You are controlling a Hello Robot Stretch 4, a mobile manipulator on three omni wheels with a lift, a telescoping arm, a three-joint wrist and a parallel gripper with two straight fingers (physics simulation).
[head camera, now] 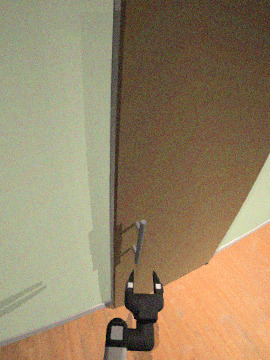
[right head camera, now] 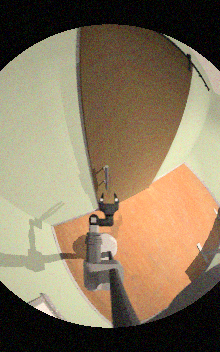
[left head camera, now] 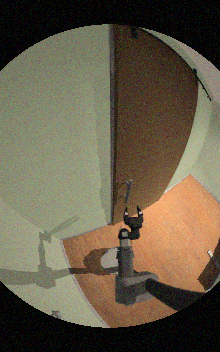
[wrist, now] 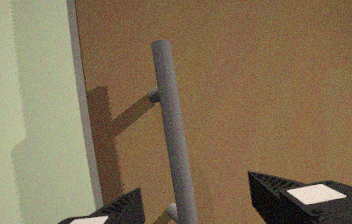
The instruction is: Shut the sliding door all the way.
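Pixels of known places: gripper, fingertip midpoint: (head camera: 143, 271) (right head camera: 108, 192) (left head camera: 131, 206) (wrist: 195, 196); robot's base at its link origin: (right head camera: 102, 245) (left head camera: 115, 259).
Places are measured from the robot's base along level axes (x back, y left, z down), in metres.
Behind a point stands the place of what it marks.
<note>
The brown sliding door (head camera: 190, 125) @[x -0.701, y -0.214, z -1.418 m] (left head camera: 155, 110) @[x -0.700, y -0.213, z -1.516 m] (right head camera: 135, 110) @[x -0.723, y -0.261, z -1.406 m] (wrist: 270, 100) @[x -0.727, y -0.268, z -0.946 m] stands against the green wall, with a thin grey strip along its left edge. Its grey bar handle (head camera: 140, 242) @[x -0.560, y -0.075, z -0.923 m] (left head camera: 129, 191) @[x -0.558, y -0.083, z -0.924 m] (right head camera: 106, 177) @[x -0.562, y -0.077, z -0.923 m] (wrist: 172, 120) @[x -0.559, y -0.076, z -0.941 m] is upright near that left edge, on two short mounts. My gripper (head camera: 143, 275) @[x -0.446, y -0.090, z -0.885 m] (left head camera: 133, 209) @[x -0.446, y -0.090, z -0.885 m] (right head camera: 109, 197) (wrist: 195, 196) @[x -0.446, y -0.090, z -0.885 m] is open and empty. In the head view the tips are just below the handle's lower end. In the wrist view the handle passes between the two fingertips, nearer the left one. Whether they touch does not show.
The green wall (head camera: 50, 150) @[x -0.546, y 0.243, z -1.339 m] (left head camera: 55, 130) @[x -0.507, y 0.326, z -1.436 m] runs left of the door. A black rail (left head camera: 203, 86) @[x -1.177, y -1.199, z -2.149 m] (right head camera: 200, 74) shows at the upper right. The orange wooden floor (head camera: 215, 310) @[x -0.581, y -0.836, z 0.027 m] (right head camera: 150, 235) @[x -0.091, y -0.773, z 0.027 m] lies below. A dark brown object (right head camera: 196, 269) stands at the right edge.
</note>
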